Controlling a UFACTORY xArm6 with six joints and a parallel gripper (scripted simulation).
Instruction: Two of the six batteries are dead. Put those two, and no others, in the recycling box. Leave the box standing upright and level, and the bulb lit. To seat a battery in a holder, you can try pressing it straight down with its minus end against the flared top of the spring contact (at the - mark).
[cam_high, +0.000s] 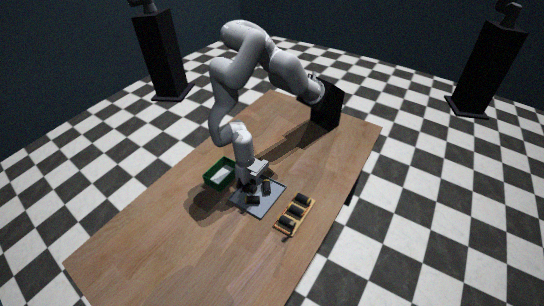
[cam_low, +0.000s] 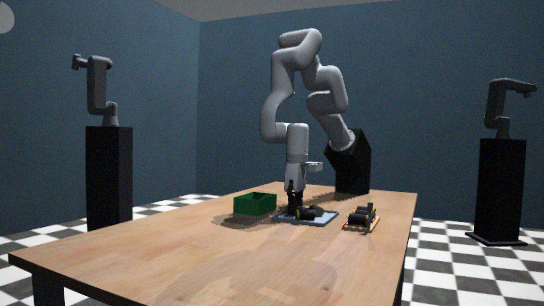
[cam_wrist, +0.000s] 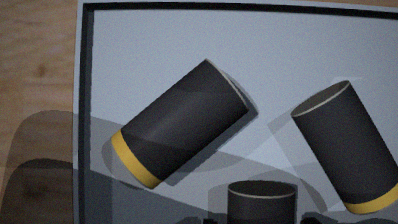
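The grey tray is 2 cm ahead of my hand, 4 cm to the left of it and 3 cm below it. Also, from my hand: green recycling box (5 cm behind, 14 cm to the right, 2 cm below).
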